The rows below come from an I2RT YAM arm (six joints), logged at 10 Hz.
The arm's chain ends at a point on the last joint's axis. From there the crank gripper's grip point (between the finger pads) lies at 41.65 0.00 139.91 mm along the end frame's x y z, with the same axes.
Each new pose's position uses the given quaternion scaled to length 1; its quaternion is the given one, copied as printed.
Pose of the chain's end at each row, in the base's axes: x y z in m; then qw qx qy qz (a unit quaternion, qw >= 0):
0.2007, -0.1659, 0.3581, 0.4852, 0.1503, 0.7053, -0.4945
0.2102, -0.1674, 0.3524, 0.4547, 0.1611, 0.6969, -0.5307
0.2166, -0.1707, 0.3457, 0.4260, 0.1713, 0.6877, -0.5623
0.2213, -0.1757, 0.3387, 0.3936, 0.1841, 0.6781, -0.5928
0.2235, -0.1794, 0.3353, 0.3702, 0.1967, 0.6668, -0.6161
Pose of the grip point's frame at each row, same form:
0.2555, -0.2951, 0.3178, 0.4852, 0.1503, 0.7053, -0.4945
0.2527, -0.3021, 0.3156, 0.4547, 0.1611, 0.6969, -0.5307
0.2475, -0.3095, 0.3126, 0.4260, 0.1713, 0.6877, -0.5623
0.2395, -0.3175, 0.3091, 0.3936, 0.1841, 0.6781, -0.5928
0.2317, -0.3228, 0.3093, 0.3702, 0.1967, 0.6668, -0.6161

